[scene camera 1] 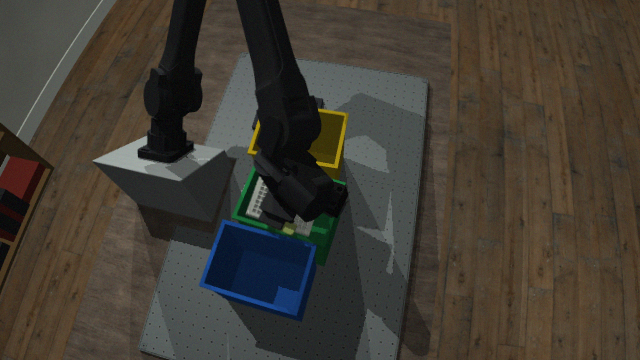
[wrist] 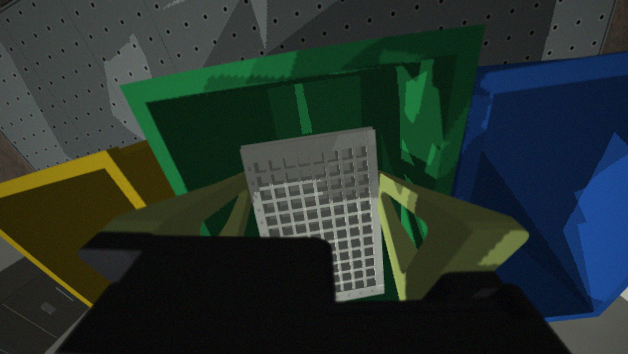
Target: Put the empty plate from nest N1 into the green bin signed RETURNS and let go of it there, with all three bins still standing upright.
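Frame: origin at the arm's base, x ahead, y right, z down, level; millimetres.
Seen in the pictures: gripper, fingertip midpoint: (wrist: 314, 177); arm's base, link origin: (scene camera 1: 166, 152).
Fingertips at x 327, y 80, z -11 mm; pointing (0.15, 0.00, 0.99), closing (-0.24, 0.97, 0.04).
Offsets run from my fingertips to a thing's top centre. Level surfaces: height alone.
The white plate {dz -40, dx -32, dy -2 mm} (scene camera 1: 256, 198) (wrist: 320, 200), with a grid of square wells, is between the two yellow-green fingers of my gripper (wrist: 314, 177). My gripper is shut on it across its width. In the scene view the plate shows on both sides of the dark gripper body, within the outline of the green bin {dz -43, dx -20, dy -2 mm} (scene camera 1: 243, 218) (wrist: 260, 65). The bin stands upright, its inside partly hidden by the arm and plate. Whether the plate touches the bin's floor or walls I cannot tell. The sign RETURNS does not show in either view.
The blue bin {dz -43, dx -46, dy +130 mm} (scene camera 1: 308, 244) (wrist: 550, 80) stands upright on one side of the green bin, very close to it. The yellow bin {dz -43, dx -34, dy -148 mm} (scene camera 1: 342, 140) (wrist: 55, 177) stands upright on the other side, partly under the arm. All stand on the grey perforated board {dz +137 mm} (scene camera 1: 400, 115) (wrist: 90, 30). A grey pedestal (scene camera 1: 175, 192) carries the arm's base.
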